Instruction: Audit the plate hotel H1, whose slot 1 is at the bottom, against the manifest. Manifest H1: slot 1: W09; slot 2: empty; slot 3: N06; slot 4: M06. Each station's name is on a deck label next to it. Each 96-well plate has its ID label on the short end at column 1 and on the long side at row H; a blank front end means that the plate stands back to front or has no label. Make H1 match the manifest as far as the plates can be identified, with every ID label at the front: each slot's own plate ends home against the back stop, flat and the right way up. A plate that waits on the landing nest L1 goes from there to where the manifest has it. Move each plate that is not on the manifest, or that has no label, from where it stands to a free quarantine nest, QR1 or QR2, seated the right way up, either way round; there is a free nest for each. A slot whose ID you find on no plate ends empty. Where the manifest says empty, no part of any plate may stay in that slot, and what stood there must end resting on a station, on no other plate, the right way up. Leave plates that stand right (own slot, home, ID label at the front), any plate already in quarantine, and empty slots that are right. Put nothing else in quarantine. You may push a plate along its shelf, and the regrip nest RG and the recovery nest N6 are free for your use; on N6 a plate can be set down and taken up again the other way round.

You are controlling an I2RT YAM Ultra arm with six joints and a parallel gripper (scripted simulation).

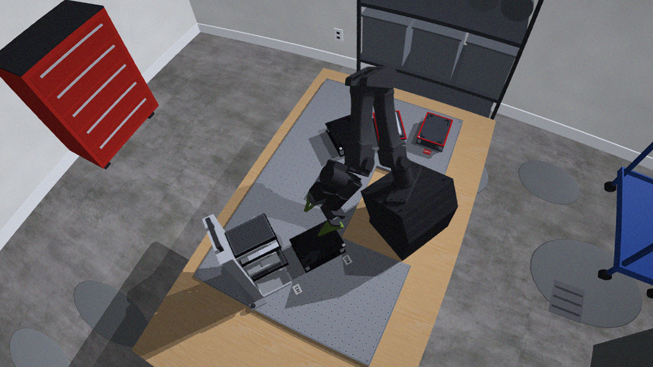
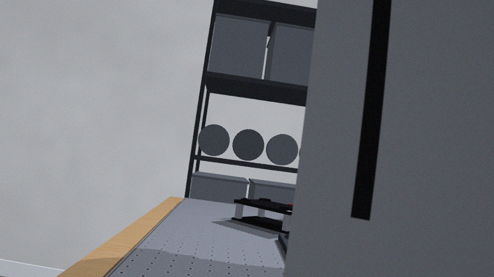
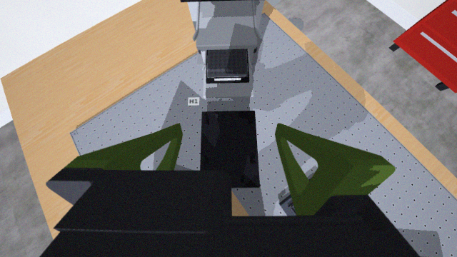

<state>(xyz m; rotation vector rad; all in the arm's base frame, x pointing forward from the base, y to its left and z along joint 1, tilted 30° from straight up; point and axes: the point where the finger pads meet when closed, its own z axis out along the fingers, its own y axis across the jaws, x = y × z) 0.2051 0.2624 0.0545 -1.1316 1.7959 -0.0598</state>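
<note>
Right now my hand is 200 mm to the right of the grey hotel wall, 180 mm short of it and 20 mm above it. Also, from my hand: white plate: 610 mm to the right, 170 mm below, 110 mm behind; then RG deck label: 220 mm below, 110 mm behind, 10 mm to the left; then H1 deck label: 220 mm below, 170 mm to the left, 20 mm ahead.
</note>
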